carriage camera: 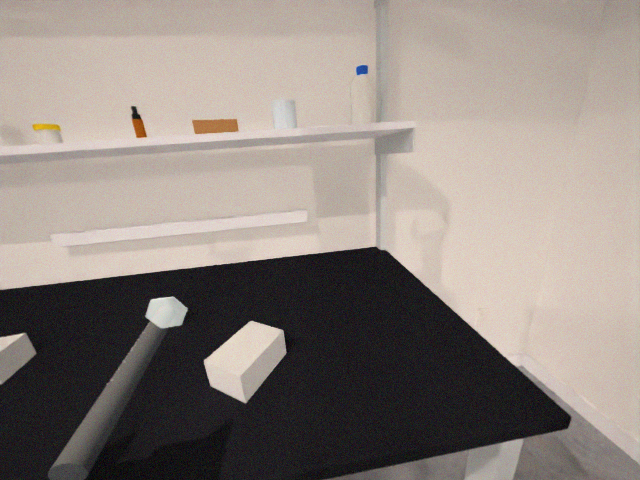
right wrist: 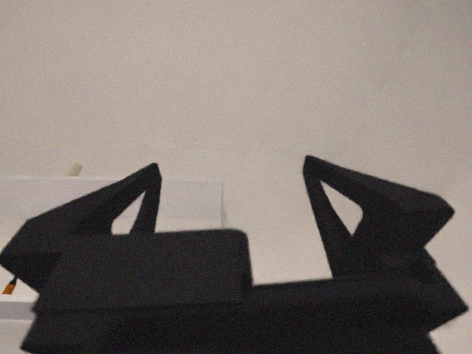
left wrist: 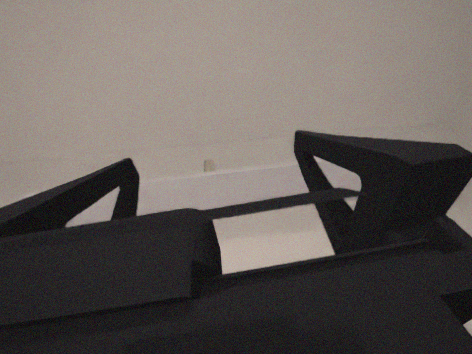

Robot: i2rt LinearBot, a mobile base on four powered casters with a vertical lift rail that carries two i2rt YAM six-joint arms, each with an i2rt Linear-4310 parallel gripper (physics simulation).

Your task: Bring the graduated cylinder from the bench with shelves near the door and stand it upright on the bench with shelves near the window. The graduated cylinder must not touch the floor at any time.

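Frame: origin at the left arm's base, x right, y ahead, z up, level; centimetres.
Where they show: left gripper, fingertip midpoint: [left wrist: 215, 153]; right gripper, fingertip midpoint: [right wrist: 232, 167].
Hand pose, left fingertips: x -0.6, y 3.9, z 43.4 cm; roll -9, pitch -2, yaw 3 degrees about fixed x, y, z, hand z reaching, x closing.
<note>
Things, the pixels of their top centre, and the offset from my left fingertips. "pt": a spot on its surface instead. Level surfaces: height alone.
- graduated cylinder at a spot on its surface: [carriage camera: 117, 390] pt dy +21.7, dx -1.2, dz -35.0 cm
- black bench top at its surface level: dz -39.5 cm
- white shelf board at its surface level: dz +50.0 cm
- shelf at its surface level: dz +4.3 cm
- blue-capped bottle at a spot on its surface: [carriage camera: 362, 100] pt dy +73.2, dx +50.9, dz +14.2 cm
- pale beaker at a spot on its surface: [carriage camera: 284, 114] pt dy +68.5, dx +27.3, dz +11.2 cm
- brown box at a spot on its surface: [carriage camera: 215, 126] pt dy +62.0, dx +9.4, dz +8.5 cm
- amber bottle at a spot on its surface: [carriage camera: 138, 125] pt dy +64.8, dx -11.9, dz +10.6 cm
- yellow-lidded jar at a spot on its surface: [carriage camera: 47, 132] pt dy +62.8, dx -34.4, dz +10.2 cm
The graduated cylinder [carriage camera: 117, 390] lies on its side on the black bench top [carriage camera: 387, 372] in the carriage view. Its pale hexagonal base [carriage camera: 166, 312] points to the back, and its grey tube slants to the lower left, with the open end near the bottom edge of the view. The views do not tell which bench this is. My left gripper [left wrist: 215, 153] is open and empty in the left wrist view. My right gripper [right wrist: 232, 167] is open and empty in the right wrist view. Both face a pale wall above a white shelf board [left wrist: 170, 192] [right wrist: 195, 197]. The cylinder does not show in either wrist view.
White blocks [carriage camera: 245, 361] [carriage camera: 14, 356] lie on either side of the cylinder. The shelf [carriage camera: 206, 144] behind bears a blue-capped bottle [carriage camera: 362, 100], a pale beaker [carriage camera: 284, 114], a brown box [carriage camera: 215, 126], an amber bottle [carriage camera: 138, 125] and a yellow-lidded jar [carriage camera: 47, 132]. A wall stands at right.
</note>
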